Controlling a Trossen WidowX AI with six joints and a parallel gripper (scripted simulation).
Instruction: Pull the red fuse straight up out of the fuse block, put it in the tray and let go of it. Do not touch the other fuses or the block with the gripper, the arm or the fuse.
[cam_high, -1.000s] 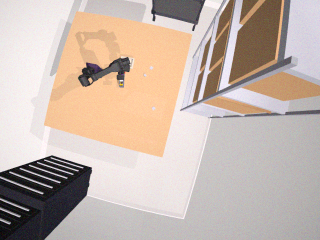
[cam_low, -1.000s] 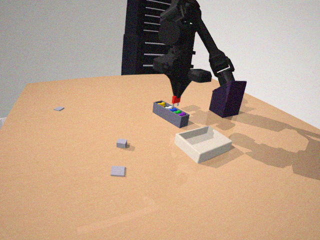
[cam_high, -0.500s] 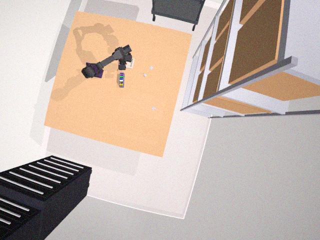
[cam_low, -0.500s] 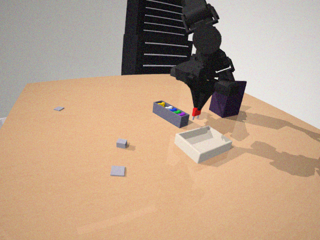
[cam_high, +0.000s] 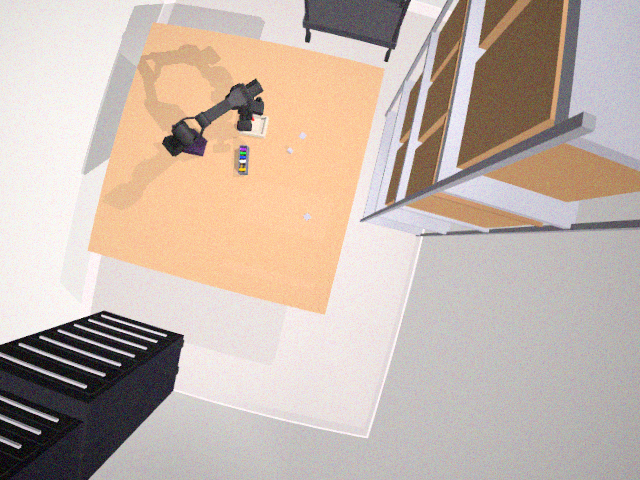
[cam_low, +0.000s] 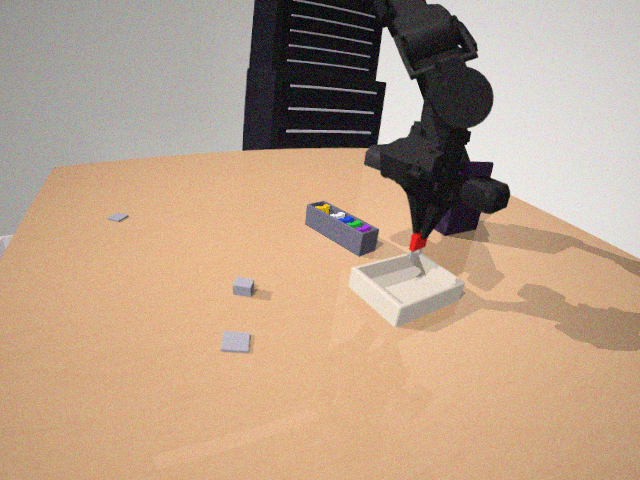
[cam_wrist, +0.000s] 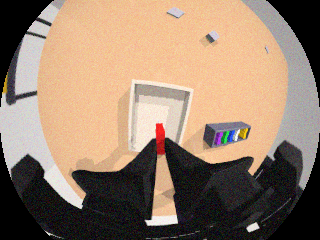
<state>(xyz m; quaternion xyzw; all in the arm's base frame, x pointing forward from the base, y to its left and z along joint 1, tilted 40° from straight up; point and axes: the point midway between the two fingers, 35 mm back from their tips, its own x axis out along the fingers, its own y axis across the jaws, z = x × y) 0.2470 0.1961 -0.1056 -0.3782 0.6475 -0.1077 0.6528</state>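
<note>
Now: the red fuse 10 mm below my gripper tip. The rest, counted from my gripper tip: tray (90 mm below).
</note>
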